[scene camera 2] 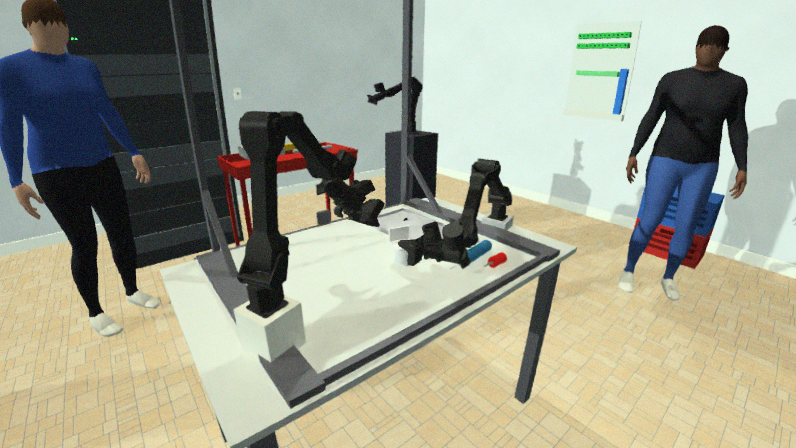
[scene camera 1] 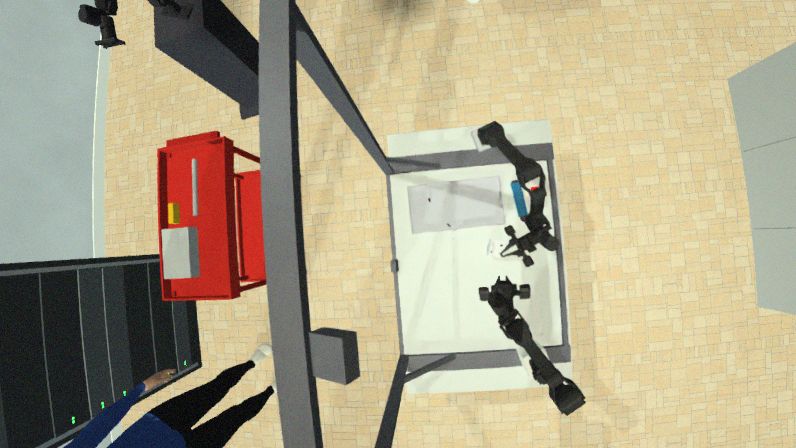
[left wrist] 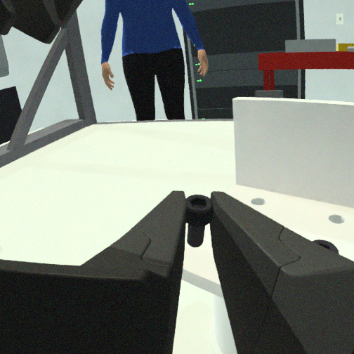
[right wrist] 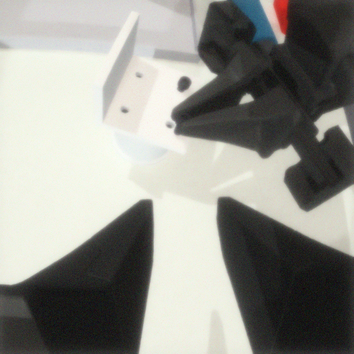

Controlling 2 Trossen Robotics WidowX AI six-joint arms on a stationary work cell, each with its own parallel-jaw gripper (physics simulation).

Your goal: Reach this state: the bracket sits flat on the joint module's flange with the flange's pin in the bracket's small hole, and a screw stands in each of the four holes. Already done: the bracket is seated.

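Places are measured from the left arm's base along level axes (x ahead, y left, z up), in metres.
Pixels of known places: left gripper, fingertip midpoint: (scene camera 2: pixel 398 242) (scene camera 1: pixel 500 255); right gripper, fingertip midpoint: (scene camera 2: pixel 376 225) (scene camera 1: pixel 502 276); left arm's base at its link origin: (scene camera 2: pixel 497 217) (scene camera 1: pixel 486 136); right arm's base at its link origin: (scene camera 2: pixel 267 306).
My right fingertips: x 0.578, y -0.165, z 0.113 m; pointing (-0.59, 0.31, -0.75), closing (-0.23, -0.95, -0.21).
Observation:
For each thing: its top centre in the pictures, then the offset to it from my right fingertips. "spot": a spot on its surface instead.
- white joint module at its top centre: (scene camera 2: pixel 403 244) 0.029 m left, 0.101 m back, 0.090 m down
- pale tray at its top centre: (scene camera 2: pixel 418 227) (scene camera 1: pixel 455 204) 0.065 m right, 0.340 m back, 0.138 m down
- blue cylinder at a spot on its surface: (scene camera 2: pixel 479 250) (scene camera 1: pixel 523 198) spot: 0.224 m left, 0.263 m back, 0.120 m down
- red-handled tool at its top centre: (scene camera 2: pixel 494 256) 0.282 m left, 0.247 m back, 0.120 m down
The white L-shaped bracket (left wrist: pixel 295 145) (right wrist: pixel 150 107) lies on the white joint module (right wrist: pixel 140 150) (scene camera 2: pixel 400 256), upright wall on the far side from my left gripper. One black screw (right wrist: pixel 184 83) (left wrist: pixel 325 245) stands in a hole; three other holes look empty. The flange pin cannot be made out. My left gripper (left wrist: pixel 196 203) (right wrist: pixel 175 122) (scene camera 1: pixel 501 254) is shut on a black screw (left wrist: pixel 199 215), held by its head, shank down, over the bracket's edge near one empty hole. My right gripper (right wrist: pixel 184 209) (scene camera 1: pixel 503 278) is open and empty, beside the bracket.
A pale tray (scene camera 1: pixel 456 217) at the upper left of the table holds two small dark screws (scene camera 1: pixel 429 199) (scene camera 1: pixel 448 224). A blue cylinder (scene camera 1: pixel 518 198) (scene camera 2: pixel 479 250) and a red-handled tool (scene camera 2: pixel 497 259) lie beside the left arm. Dark frame beams (scene camera 1: pixel 484 358) edge the table.

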